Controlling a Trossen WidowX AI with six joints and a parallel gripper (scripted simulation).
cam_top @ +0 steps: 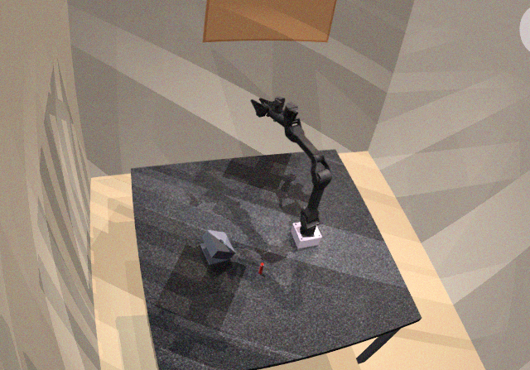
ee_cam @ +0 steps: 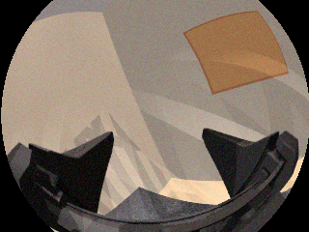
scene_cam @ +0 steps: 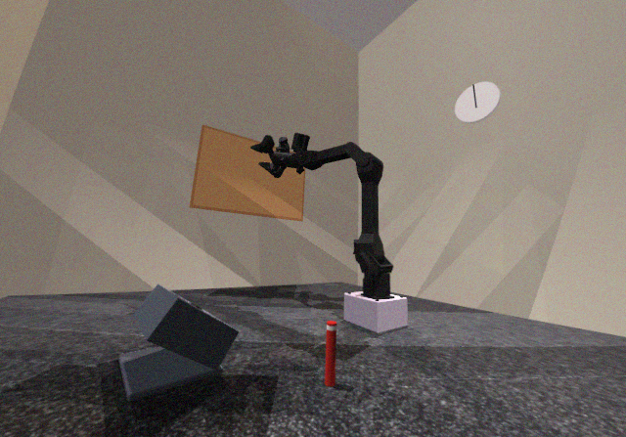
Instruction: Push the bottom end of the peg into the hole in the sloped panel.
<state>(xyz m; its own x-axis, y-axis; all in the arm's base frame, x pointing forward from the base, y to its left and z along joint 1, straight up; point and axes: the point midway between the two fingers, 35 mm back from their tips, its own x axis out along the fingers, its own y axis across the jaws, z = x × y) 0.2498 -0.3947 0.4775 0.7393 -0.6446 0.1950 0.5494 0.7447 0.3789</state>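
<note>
Now: gripper tip 610 mm to the right of the red round peg, 490 mm above it and 30 mm past it. The rest, counted from my gripper tip: grey sloped panel 490 mm below, 480 mm to the left, 160 mm ahead.
</note>
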